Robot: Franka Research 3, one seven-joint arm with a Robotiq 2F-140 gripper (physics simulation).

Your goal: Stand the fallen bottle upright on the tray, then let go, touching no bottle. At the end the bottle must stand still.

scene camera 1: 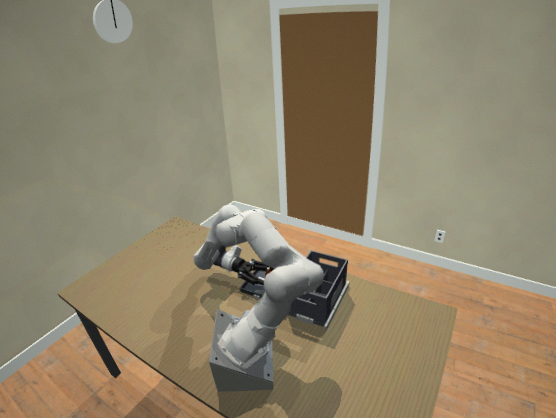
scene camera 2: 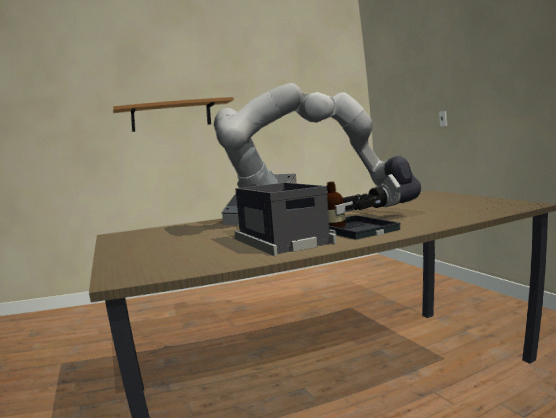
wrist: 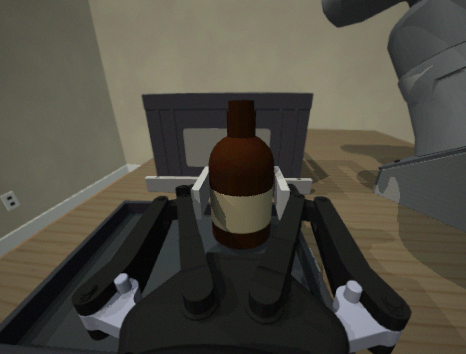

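Note:
The brown bottle with a cream label [scene camera 2: 336, 200] [wrist: 241, 165] is upright between the fingertips, neck up; a small reddish-brown part of it shows in scene camera 1. My gripper [scene camera 2: 343, 208] [wrist: 241, 177] is shut on the bottle, one pale pad on each side at label and shoulder height, and reaches in nearly level. The dark shallow tray [scene camera 1: 250, 291] [scene camera 2: 367, 233] [wrist: 65, 275] lies under the gripper. The bottle's base is over or on the tray's end nearest the crate. I cannot tell whether it touches the tray floor.
A tall dark grey divided crate [scene camera 1: 312, 310] [scene camera 2: 300, 227] [wrist: 165, 135] stands just beyond the bottle, beside the tray, with pale strips [scene camera 2: 304, 244] around its foot. The robot's base [scene camera 1: 242, 375] stands to the right in the wrist view. The table edge runs past the tray.

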